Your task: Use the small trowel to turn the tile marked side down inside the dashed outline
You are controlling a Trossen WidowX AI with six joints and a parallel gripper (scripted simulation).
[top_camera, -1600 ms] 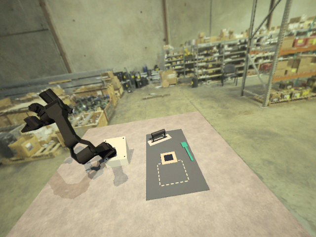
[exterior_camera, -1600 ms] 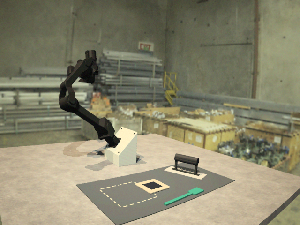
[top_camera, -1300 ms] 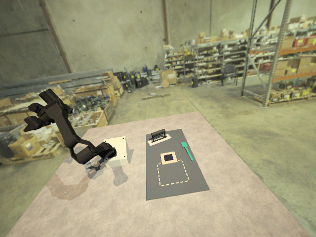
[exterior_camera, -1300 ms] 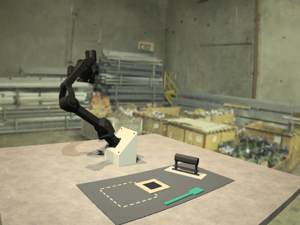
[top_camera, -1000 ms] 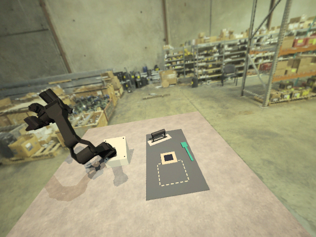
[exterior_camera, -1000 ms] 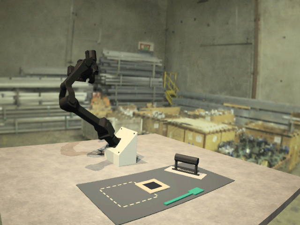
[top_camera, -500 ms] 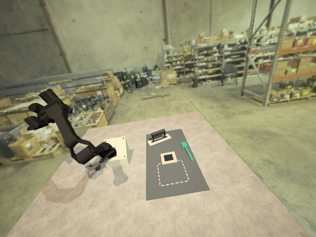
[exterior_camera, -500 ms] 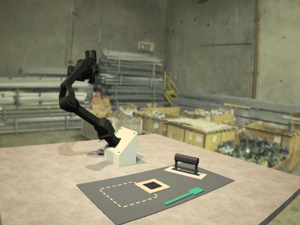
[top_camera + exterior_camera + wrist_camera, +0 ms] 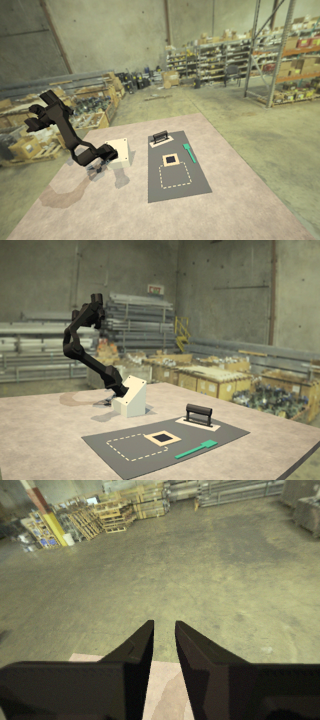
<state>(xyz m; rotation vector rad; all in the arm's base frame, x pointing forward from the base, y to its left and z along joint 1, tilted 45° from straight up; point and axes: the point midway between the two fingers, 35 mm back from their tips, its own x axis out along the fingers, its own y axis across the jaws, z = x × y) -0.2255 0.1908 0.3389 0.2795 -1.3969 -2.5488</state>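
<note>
Now: gripper tip 700 mm short of the trowel, 390 mm above it and 260 mm to the right of it. The rest, counted from my gripper tip: grey mat (700 mm ahead, 450 mm below, 60 mm to the left); tile (690 mm ahead, 420 mm below, 20 mm to the left); green flat tool (840 mm ahead, 420 mm below, 60 mm to the left).
</note>
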